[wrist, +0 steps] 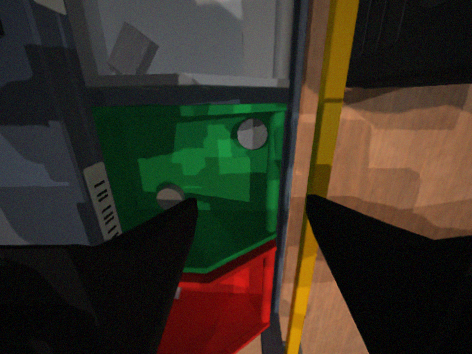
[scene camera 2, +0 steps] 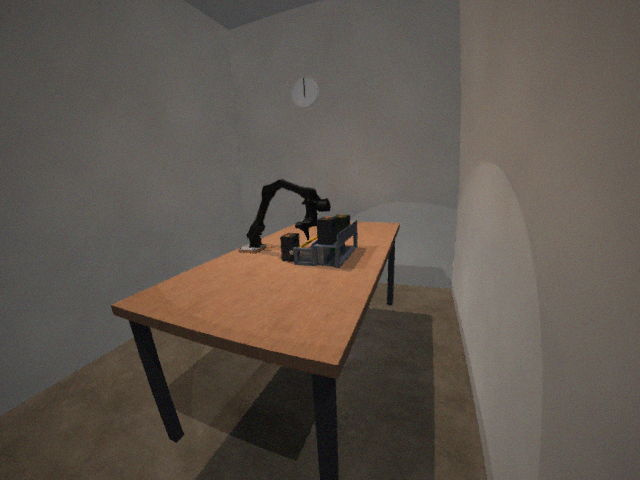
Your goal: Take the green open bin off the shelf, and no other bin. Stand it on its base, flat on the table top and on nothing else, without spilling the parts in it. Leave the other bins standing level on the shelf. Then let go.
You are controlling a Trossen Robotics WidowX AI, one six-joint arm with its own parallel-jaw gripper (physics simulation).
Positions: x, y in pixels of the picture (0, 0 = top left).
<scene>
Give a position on a grey bin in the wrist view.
At 207, 52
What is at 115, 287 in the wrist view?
The gripper.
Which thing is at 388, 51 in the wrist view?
A dark box.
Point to a green open bin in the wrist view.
145, 147
</scene>
